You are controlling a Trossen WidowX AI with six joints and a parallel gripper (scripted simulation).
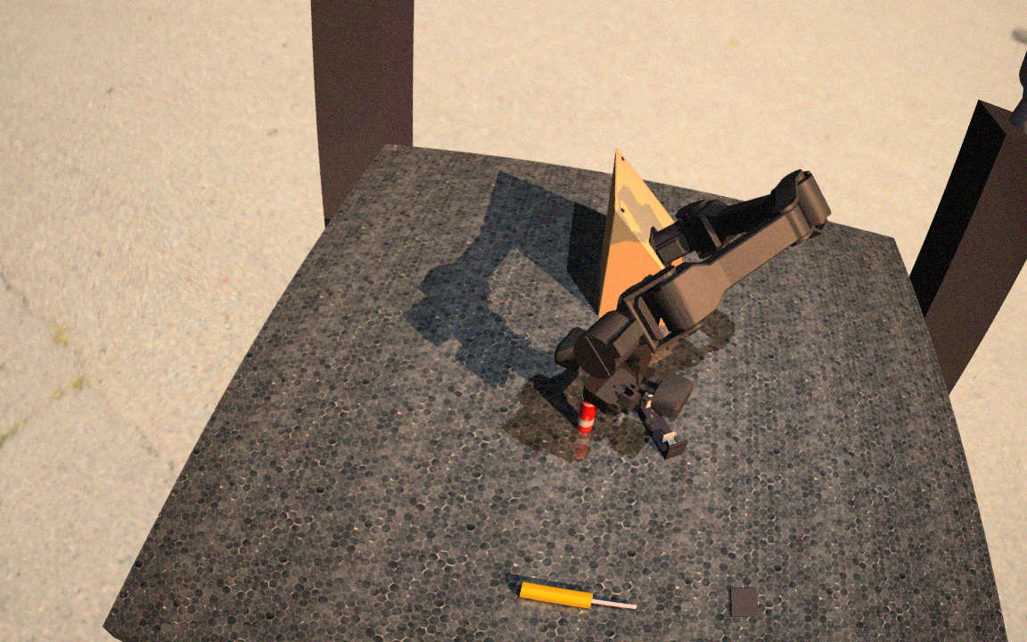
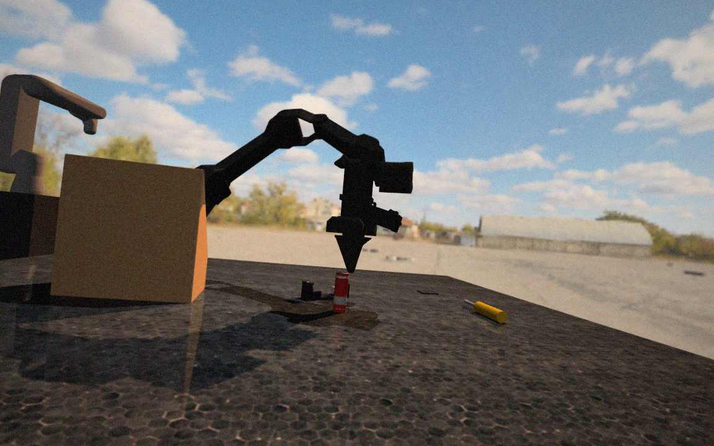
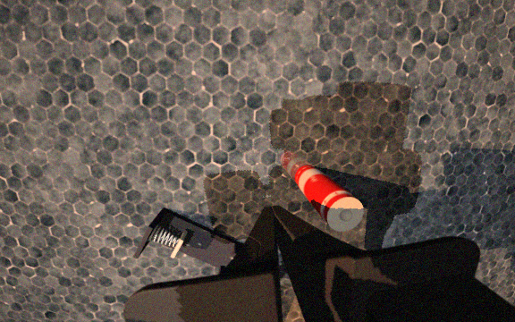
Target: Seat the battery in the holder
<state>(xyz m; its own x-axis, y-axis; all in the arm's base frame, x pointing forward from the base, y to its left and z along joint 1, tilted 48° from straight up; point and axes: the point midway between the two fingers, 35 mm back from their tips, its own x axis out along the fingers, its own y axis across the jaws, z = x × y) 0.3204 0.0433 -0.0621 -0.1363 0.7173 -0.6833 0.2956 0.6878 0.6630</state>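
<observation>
My gripper tip is now 4 cm to the left of the battery, 3 cm above it and 2 cm past it. Round my gripper tip: yellow-handled screwdriver: 28 cm ahead, 5 cm below, 3 cm to the left.
</observation>
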